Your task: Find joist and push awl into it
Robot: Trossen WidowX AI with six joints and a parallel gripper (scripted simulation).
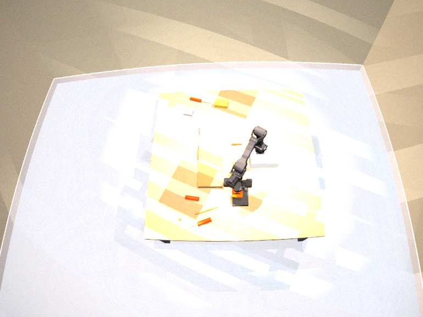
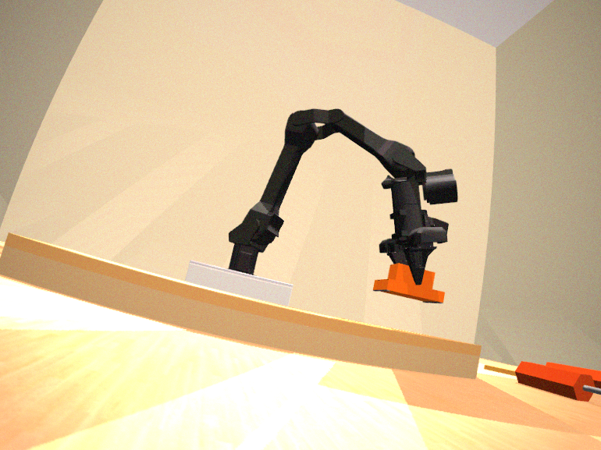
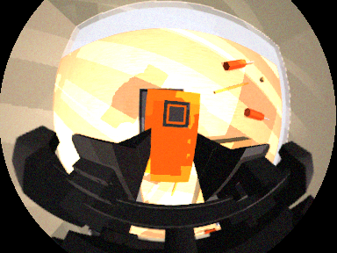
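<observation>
Now: gripper tip 2 cm past the dark grey tray and 11 cm above it. Round my gripper tip: square indicator: 2 cm to the left, 3 cm above; yellow block: 12 cm ahead, 80 cm to the right, 11 cm below; stud finder: 1 cm to the left, 2 cm above.
</observation>
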